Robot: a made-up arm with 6 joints.
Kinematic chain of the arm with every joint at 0, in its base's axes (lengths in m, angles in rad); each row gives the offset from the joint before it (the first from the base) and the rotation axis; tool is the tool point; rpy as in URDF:
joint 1: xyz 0 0 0.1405 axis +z
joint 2: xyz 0 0 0 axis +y
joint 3: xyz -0.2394 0 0.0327 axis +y
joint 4: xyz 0.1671 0 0.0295 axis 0.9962 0 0.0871
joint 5: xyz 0 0 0 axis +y
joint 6: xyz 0.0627 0 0.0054 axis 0.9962 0 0.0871
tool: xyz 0 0 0 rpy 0 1.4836 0
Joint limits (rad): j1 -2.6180..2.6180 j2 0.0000..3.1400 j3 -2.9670..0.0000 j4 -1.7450..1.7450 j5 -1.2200..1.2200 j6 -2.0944..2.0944
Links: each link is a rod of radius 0.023 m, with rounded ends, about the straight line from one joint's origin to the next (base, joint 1, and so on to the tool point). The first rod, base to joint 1, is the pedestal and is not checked.
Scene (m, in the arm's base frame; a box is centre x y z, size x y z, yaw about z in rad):
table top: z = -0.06
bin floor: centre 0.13 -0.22 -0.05 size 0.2 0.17 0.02 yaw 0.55
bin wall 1: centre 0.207 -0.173 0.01 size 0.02 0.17 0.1 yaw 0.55
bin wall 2: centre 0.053 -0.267 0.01 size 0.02 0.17 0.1 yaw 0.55
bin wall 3: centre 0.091 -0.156 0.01 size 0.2 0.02 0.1 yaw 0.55
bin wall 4: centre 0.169 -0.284 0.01 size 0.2 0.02 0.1 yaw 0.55
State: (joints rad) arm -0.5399 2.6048 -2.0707 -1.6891 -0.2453 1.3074
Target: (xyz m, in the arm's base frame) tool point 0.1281 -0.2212 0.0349
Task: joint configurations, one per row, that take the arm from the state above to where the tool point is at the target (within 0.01 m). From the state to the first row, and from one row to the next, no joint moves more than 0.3 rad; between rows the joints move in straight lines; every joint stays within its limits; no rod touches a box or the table.
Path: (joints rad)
1: -0.6517 2.4991 -1.8295 -1.7003 -0.2406 1.3074
2: -0.7635 2.3933 -1.5883 -1.7115 -0.2360 1.3074
3: -0.8754 2.2876 -1.3471 -1.7226 -0.2313 1.3074
4: -0.9872 2.1818 -1.1059 -1.7338 -0.2267 1.3074
5: -1.0990 2.0761 -0.8647 -1.7450 -0.2220 1.3074
6: -1.0956 2.2789 -0.9171 -1.7450 -0.2077 1.3074
7: -1.0922 2.4818 -0.9696 -1.7450 -0.1934 1.3074

